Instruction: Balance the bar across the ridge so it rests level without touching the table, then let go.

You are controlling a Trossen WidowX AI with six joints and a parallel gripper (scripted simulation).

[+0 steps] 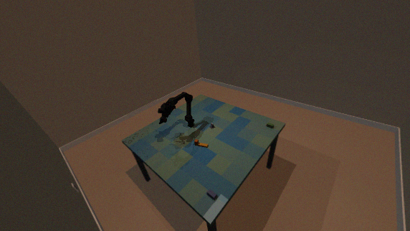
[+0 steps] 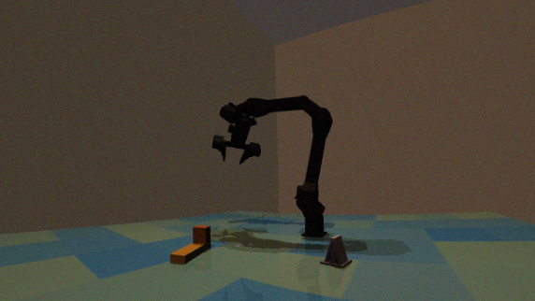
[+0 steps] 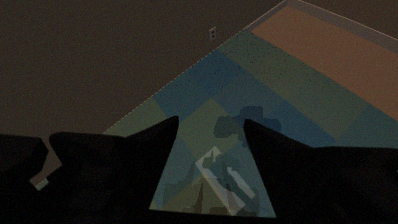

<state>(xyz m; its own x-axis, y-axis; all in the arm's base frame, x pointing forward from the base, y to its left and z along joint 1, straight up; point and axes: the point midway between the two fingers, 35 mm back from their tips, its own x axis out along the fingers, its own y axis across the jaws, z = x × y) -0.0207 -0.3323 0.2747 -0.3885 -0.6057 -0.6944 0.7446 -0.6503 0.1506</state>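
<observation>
Right now the orange bar is 340 mm ahead of my gripper tip, 230 mm below it and 180 mm to the left of it. From my gripper tip the other things lie so: small green block 850 mm to the left, 770 mm ahead, 230 mm below; then small purple block 770 mm ahead, 230 mm below, 150 mm to the right.
</observation>
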